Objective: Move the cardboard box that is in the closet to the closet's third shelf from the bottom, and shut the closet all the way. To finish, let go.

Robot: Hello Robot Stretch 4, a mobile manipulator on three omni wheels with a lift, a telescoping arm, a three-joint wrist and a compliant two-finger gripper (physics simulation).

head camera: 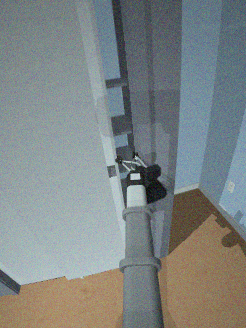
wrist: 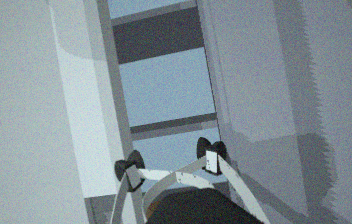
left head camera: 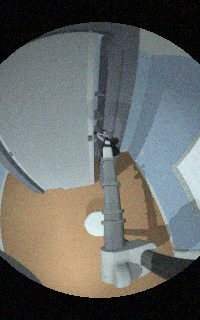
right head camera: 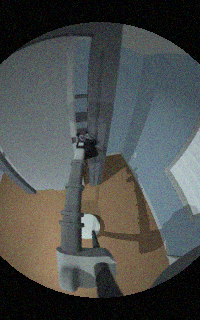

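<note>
The closet's large pale door stands partly open, with a narrow gap at its right edge. A dark recessed patch is near that edge. Through the gap, closet shelves show with light blue between them. My gripper is open and empty, at the gap between the door edge and the grey closet frame. Its left finger is close to the door edge in the wrist view. The cardboard box does not show in these views.
A blue wall with an outlet is right of the closet. A window is farther right. A white round object is low beside my arm.
</note>
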